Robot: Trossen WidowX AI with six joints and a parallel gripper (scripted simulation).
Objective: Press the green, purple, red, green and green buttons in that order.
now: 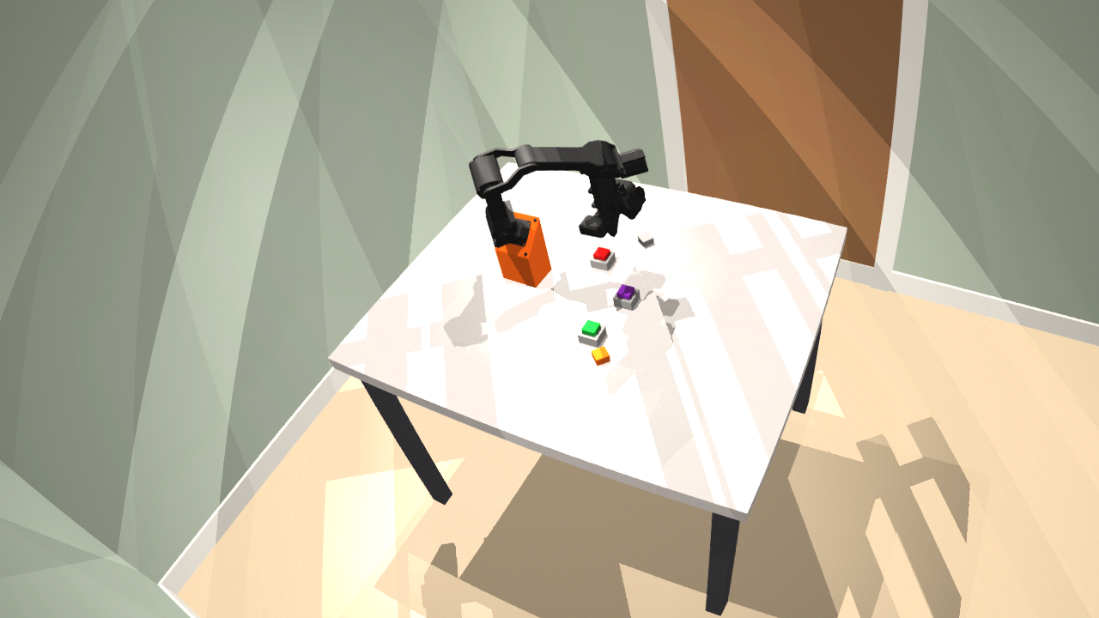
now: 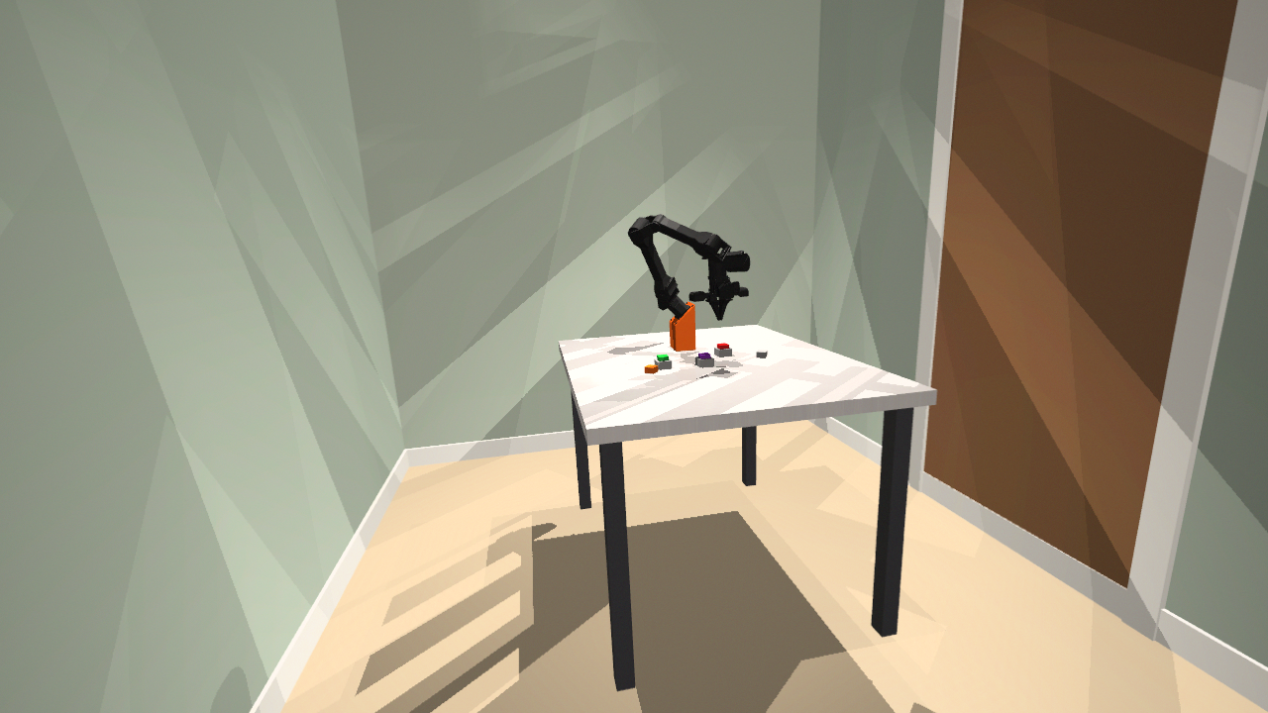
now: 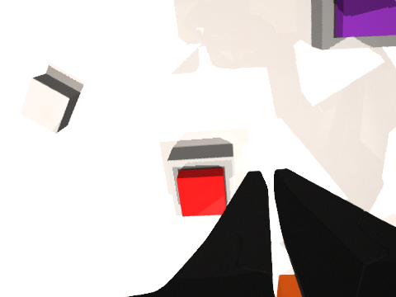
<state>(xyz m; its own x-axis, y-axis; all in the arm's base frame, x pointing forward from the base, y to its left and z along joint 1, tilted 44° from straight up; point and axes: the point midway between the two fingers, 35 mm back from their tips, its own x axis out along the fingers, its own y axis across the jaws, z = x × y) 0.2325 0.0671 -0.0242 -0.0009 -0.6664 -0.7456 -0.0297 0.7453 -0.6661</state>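
Now: the red button 10 cm below my gripper tip, 7 cm behind it and 3 cm to the left of it. Round my gripper tip: purple button: 10 cm below, 7 cm to the right, 5 cm ahead; then small grey block: 15 cm to the left, 12 cm below; then green button: 20 cm to the right, 10 cm below, 3 cm ahead.
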